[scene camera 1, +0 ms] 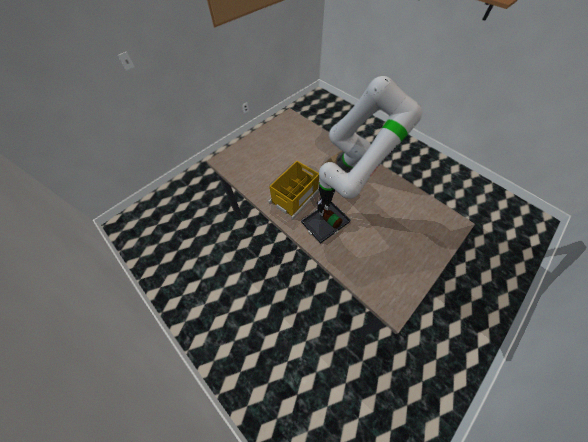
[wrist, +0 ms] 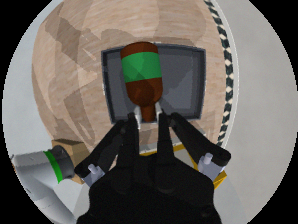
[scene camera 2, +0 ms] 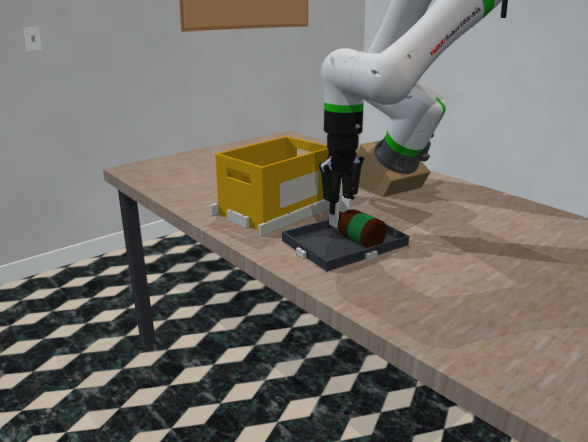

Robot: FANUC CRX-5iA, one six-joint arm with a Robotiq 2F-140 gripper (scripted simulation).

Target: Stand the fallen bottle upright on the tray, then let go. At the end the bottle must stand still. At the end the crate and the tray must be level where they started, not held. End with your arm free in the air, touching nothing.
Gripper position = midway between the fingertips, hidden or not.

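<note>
My gripper [scene camera 2: 339,223] is visible to me, and the wrist view shows the gripper too [wrist: 148,108]. There is a dark grey tray [scene camera 2: 324,245]; I find the tray again in scene camera 1 [scene camera 1: 321,230] and, through the wrist view, I see the tray [wrist: 183,68] once more. A yellow crate [scene camera 2: 279,188] is here as well, and scene camera 1 shows the crate too [scene camera 1: 295,195].
</note>
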